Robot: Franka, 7 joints.
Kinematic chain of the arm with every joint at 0, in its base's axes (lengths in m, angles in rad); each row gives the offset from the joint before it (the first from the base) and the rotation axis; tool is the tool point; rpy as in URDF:
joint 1: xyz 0 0 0.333 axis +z
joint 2: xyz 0 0 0 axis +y
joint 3: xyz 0 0 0.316 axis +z
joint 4: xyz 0.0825 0 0 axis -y
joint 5: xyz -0.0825 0 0.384 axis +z
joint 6: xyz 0 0 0 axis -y
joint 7: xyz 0.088 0 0 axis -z
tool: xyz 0 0 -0.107 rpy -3.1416 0 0
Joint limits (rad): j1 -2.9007..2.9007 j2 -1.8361..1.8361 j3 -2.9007..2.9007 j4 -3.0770..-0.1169 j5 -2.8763..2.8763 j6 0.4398..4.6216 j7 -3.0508..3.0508
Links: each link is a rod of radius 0.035 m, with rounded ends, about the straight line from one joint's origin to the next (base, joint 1, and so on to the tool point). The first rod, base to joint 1, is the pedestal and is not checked.
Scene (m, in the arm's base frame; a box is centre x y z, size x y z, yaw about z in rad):
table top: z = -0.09
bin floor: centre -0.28 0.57 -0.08 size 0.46 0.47 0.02 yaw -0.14
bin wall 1: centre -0.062 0.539 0 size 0.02 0.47 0.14 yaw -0.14
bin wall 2: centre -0.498 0.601 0 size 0.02 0.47 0.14 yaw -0.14
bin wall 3: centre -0.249 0.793 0 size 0.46 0.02 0.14 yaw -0.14
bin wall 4: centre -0.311 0.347 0 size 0.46 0.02 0.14 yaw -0.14
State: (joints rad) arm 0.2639 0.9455 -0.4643 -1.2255 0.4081 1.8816 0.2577
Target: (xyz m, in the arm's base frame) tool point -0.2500 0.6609 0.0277
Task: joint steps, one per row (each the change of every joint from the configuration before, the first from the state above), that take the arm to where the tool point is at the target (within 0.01 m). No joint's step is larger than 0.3 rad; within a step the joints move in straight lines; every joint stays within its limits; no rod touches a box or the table.
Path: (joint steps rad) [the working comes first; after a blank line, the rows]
Joints at the target: 1.6000 1.2809 0.3920 -1.1504 0.5083 2.0186 0.2577
Straight joint move there: touches bin wall 1, bin wall 3.

1: 0.2539 0.0091 0.1817 -0.0157 0.0171 -0.0089 0.0000
2: 0.2540 0.0091 0.1817 -0.0157 0.0170 -0.0090 0.0000
3: 0.2539 0.0091 0.1818 -0.0157 0.0171 -0.0089 0.0000
4: 0.2539 0.0091 0.1817 -0.0157 0.0171 -0.0089 0.0000
5: 0.2539 0.0091 0.1817 -0.0157 0.0170 -0.0090 0.0000
6: 0.0665 0.2899 -0.0523 0.1536 0.0149 0.1817 0.0000

